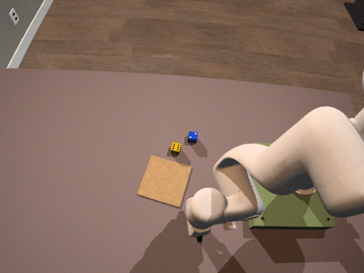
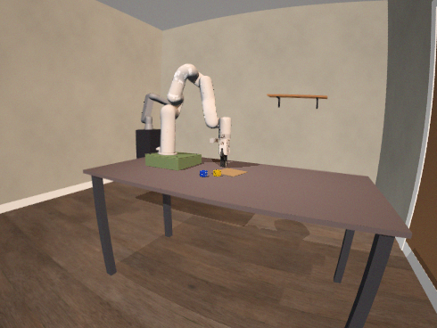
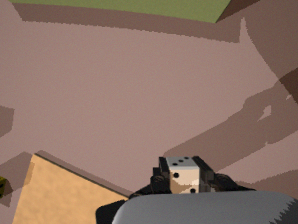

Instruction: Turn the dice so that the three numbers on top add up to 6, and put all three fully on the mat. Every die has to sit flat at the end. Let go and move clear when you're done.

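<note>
The white die lies 1 cm below my hand. The rest, counted from my hand: yellow die 24 cm to the right, 6 cm ahead, 1 cm below; then blue die 28 cm to the right, 1 cm below; then tan mat 13 cm to the right, 9 cm ahead, 2 cm below.
</note>
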